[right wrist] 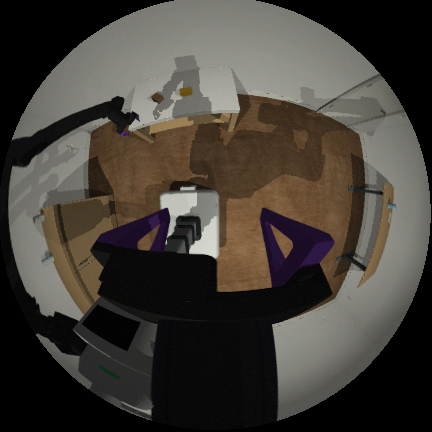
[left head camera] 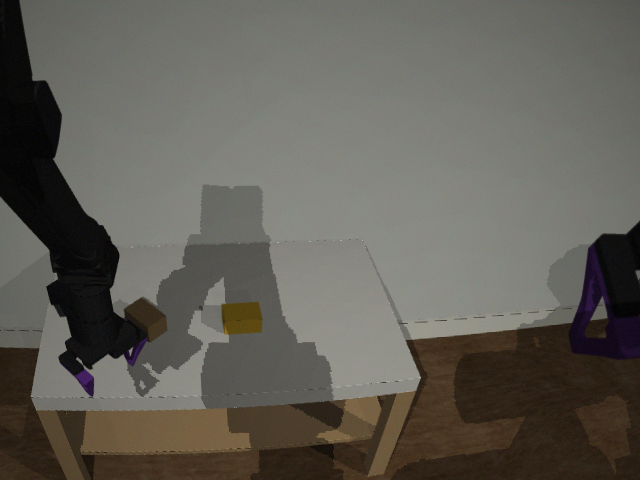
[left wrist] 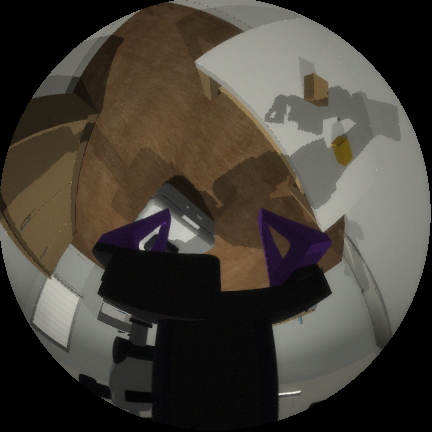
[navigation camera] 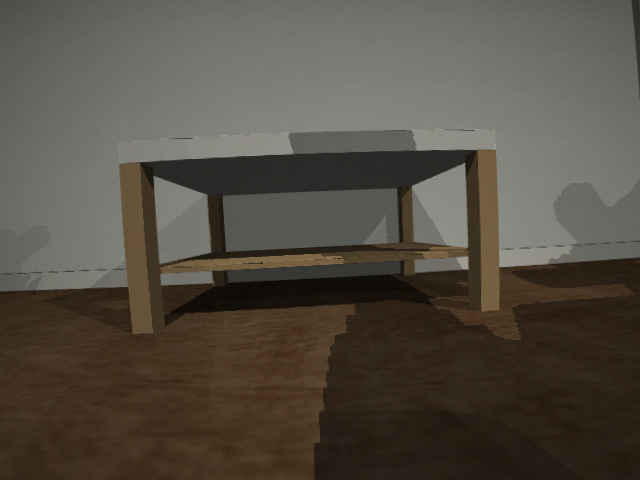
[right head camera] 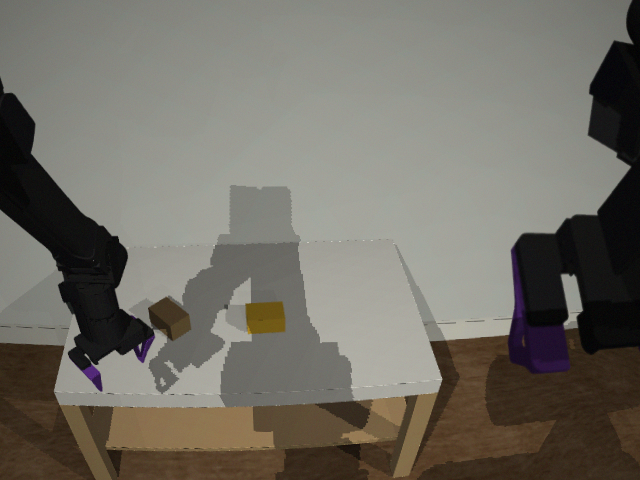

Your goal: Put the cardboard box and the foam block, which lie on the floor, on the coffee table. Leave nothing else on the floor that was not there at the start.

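Places are measured from the left arm's base along level axes (x ahead, y left, z up), in centimetres.
Pixels of known places: left gripper, between the fingertips: (right wrist: 133, 127) (left head camera: 110, 379) (left wrist: 213, 213) (right head camera: 120, 375); right gripper, between the fingertips: (right wrist: 214, 212) (left head camera: 626, 337) (right head camera: 579, 346).
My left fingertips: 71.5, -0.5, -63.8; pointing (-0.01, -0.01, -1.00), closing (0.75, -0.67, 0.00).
Observation:
Behind a point stands the place of what it marks, as x, y, z.
The brown cardboard box (left head camera: 146, 318) @(109.1, -1.4, -85.7) (right head camera: 169, 317) @(109.0, -1.3, -85.7) (left wrist: 316, 90) @(108.9, -0.5, -85.7) (right wrist: 157, 97) @(108.9, -2.4, -85.7) rests on the white top of the coffee table (left head camera: 341, 289) @(125.9, -50.8, -90.7) (right head camera: 361, 289) @(126.0, -49.0, -90.7) (left wrist: 260, 60) @(101.9, 14.4, -90.7) (right wrist: 215, 90) @(113.3, -47.3, -90.7) (navigation camera: 206, 147) @(88.9, 4.5, -93.2). The yellow foam block (left head camera: 242, 318) @(110.2, -24.2, -86.2) (right head camera: 265, 317) @(110.4, -24.3, -86.2) (left wrist: 343, 151) @(111.1, -23.1, -86.2) (right wrist: 186, 92) @(109.8, -25.4, -87.1) rests on the same top, apart from the box and to its right in the head views. My left gripper (left head camera: 112, 379) @(71.5, -0.5, -63.8) (right head camera: 122, 375) @(71.5, -0.5, -63.8) (left wrist: 213, 213) @(71.5, -0.5, -63.8) (right wrist: 133, 127) @(71.5, -0.5, -63.8) is open and empty, clear of the box, in the air near the table's front left corner. My right gripper (right wrist: 214, 212) @(32.0, -45.4, -15.0) is open and empty, far right of the table.
The table's lower wooden shelf (navigation camera: 310, 262) @(95.5, -17.5, -121.5) shows under the top. My white base (right wrist: 207, 205) @(19.0, -39.6, -109.7) stands in front of the table. A wooden cabinet (left wrist: 45, 175) @(-0.5, 77.4, -90.0) stands at the left in the left wrist view. A wooden panel with dark legs (right wrist: 382, 230) stands at the right.

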